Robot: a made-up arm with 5 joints.
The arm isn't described. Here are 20 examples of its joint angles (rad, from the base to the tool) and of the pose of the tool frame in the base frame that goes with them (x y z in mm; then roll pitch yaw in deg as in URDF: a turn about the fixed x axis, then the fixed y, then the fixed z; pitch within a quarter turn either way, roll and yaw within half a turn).
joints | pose
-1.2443 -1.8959 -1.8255 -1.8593 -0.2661 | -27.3 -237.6 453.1 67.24 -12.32 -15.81
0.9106 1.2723 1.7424 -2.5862 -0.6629 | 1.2 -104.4 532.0 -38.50 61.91 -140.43
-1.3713 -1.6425 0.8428 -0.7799 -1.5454 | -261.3 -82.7 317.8 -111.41 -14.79 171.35
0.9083 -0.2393 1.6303 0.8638 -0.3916 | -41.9 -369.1 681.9 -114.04 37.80 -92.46
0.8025 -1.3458 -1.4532 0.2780 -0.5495 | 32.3 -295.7 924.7 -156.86 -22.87 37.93
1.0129 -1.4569 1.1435 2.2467 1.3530 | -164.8 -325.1 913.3 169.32 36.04 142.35
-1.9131 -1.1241 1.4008 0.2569 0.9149 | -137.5 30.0 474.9 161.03 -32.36 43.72
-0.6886 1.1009 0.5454 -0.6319 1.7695 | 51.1 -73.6 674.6 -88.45 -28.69 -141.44
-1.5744 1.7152 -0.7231 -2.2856 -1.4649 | -118.5 -403.5 708.1 -37.41 -54.87 -143.82
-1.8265 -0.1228 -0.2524 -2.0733 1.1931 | 118.8 -80.1 544.6 163.77 38.61 -101.31
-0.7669 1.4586 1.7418 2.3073 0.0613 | 8.8 -57.5 681.0 -100.13 33.05 96.38
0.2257 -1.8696 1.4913 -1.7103 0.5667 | -219.0 -403.6 657.4 55.07 -6.81 -140.21
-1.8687 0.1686 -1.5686 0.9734 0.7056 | 91.5 -176.0 509.7 13.34 -30.89 -38.15
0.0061 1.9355 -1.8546 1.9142 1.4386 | -70.8 -196.6 773.7 -83.62 -55.18 57.64
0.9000 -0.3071 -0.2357 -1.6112 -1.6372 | 208.9 -314.3 764.4 18.35 21.15 -71.27
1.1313 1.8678 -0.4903 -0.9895 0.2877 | -130.1 81.2 682.4 36.68 -42.64 120.18
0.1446 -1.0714 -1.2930 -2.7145 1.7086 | 18.9 -348.2 672.3 -90.05 -27.15 178.74
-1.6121 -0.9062 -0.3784 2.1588 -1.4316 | 94.8 -153.0 314.0 -75.69 -22.48 -26.09
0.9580 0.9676 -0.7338 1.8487 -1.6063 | 81.0 34.6 796.1 166.61 -37.79 153.14
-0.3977 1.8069 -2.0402 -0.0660 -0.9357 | -123.9 -317.8 796.3 177.97 8.92 -77.62
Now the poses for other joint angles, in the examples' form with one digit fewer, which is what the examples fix.
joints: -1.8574 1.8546 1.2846 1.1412 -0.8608
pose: -56 -190 813 95.3 -67.2 -62.6
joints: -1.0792 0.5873 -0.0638 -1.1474 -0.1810
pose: 152 -155 708 141.1 -31.7 -15.6
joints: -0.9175 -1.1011 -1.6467 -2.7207 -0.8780
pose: 50 -291 566 123.6 -14.0 -0.8
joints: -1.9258 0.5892 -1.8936 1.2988 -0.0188
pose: 26 -240 523 17.5 6.7 -107.3
